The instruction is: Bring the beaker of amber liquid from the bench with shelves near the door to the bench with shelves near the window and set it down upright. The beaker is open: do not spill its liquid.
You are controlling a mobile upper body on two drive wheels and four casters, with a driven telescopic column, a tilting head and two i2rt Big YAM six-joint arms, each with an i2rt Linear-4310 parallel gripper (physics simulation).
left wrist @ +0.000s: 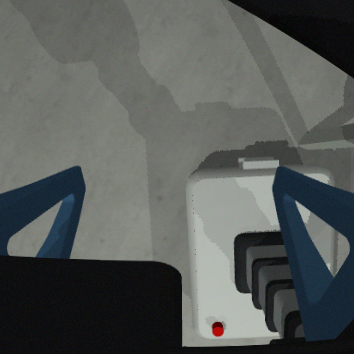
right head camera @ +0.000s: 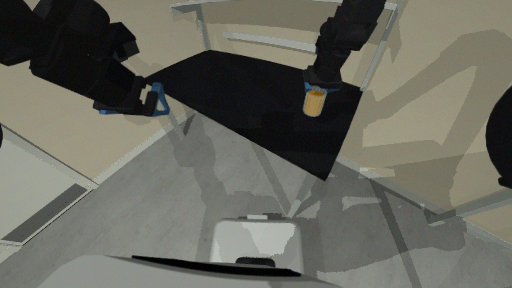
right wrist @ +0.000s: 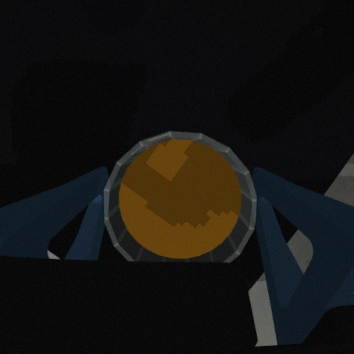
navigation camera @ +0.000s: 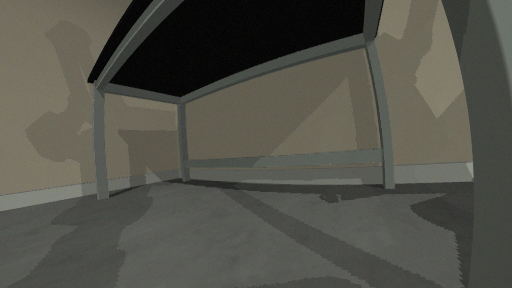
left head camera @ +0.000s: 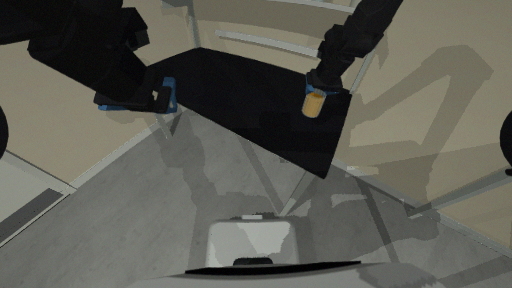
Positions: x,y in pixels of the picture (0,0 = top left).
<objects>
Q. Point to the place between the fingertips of the right gripper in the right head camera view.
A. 315,91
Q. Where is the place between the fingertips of the right gripper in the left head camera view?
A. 314,93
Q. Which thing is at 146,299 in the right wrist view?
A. The right gripper.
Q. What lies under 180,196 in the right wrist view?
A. A beaker of amber liquid.
</objects>
